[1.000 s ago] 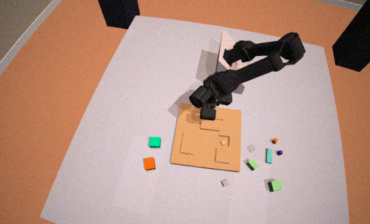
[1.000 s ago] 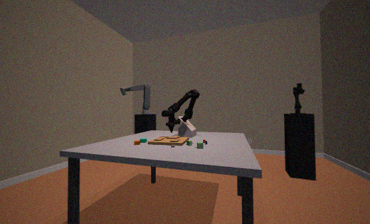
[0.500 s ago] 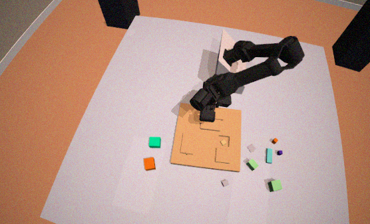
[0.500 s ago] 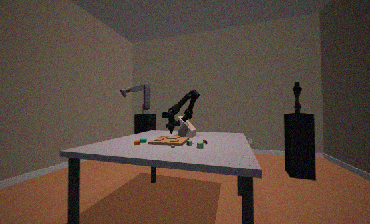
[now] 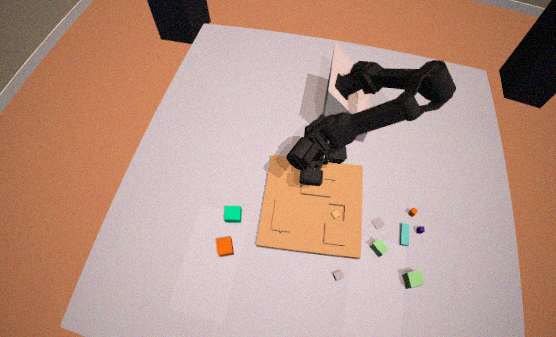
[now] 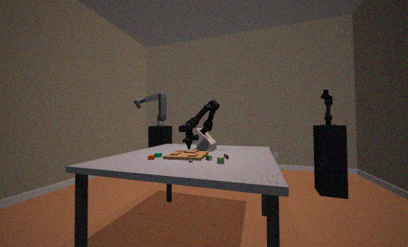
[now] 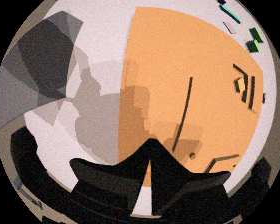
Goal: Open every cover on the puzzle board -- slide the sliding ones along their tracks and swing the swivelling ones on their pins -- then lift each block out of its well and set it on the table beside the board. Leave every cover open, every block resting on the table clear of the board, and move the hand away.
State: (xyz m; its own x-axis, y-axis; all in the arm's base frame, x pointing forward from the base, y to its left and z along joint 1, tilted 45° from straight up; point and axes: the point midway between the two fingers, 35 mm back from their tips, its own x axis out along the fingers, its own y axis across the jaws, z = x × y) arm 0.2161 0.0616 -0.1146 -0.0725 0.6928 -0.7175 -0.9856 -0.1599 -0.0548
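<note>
My gripper tip is now 9 cm short of the tan puzzle board, 3 cm to the right of it and 2 cm above it. From my gripper tip the other things lie so: teal bar (12 cm ahead, 33 cm to the left, 3 cm below); tiny orange cube (5 cm ahead, 34 cm to the left, 3 cm below); green block (20 cm ahead, 18 cm to the right, 3 cm below).
</note>
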